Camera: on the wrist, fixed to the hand. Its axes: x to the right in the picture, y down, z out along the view.
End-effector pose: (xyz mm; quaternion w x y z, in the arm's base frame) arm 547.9 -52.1 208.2 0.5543 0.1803 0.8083 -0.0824
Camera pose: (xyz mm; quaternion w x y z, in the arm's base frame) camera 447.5 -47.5 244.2 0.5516 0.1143 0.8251 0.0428
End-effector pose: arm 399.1 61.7 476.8 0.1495 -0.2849 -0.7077 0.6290
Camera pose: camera 450.5 142.1 524.6 0.1207 -0.3298 -0.7798 0.5182
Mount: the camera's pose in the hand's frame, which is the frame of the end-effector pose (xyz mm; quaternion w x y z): -0.2 -31.8 -101.9 0.9898 -0.1387 0.0286 0.0128
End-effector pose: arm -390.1 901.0 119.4 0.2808 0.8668 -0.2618 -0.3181
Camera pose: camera -310.3 956.2 163.9 0.4098 0.8248 -0.2181 -0.3228
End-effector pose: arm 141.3 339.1 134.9 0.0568 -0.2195 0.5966 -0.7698
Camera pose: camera 105.7 439.2 145.3 0.0186 -0.1955 0.7018 -0.6848
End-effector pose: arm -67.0 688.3 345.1 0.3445 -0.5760 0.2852 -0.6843
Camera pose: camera -171.9 706.9 352.3 0.2617 -0.5947 0.3944 -0.6498
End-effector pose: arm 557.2 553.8 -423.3 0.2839 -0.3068 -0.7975 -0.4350
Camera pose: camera 552.9 451.5 -393.1 0.2668 -0.3408 -0.7170 -0.5463
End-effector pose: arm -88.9 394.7 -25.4 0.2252 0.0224 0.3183 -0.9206
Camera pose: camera -112.8 477.7 -88.2 0.2287 0.0213 0.4489 -0.8636
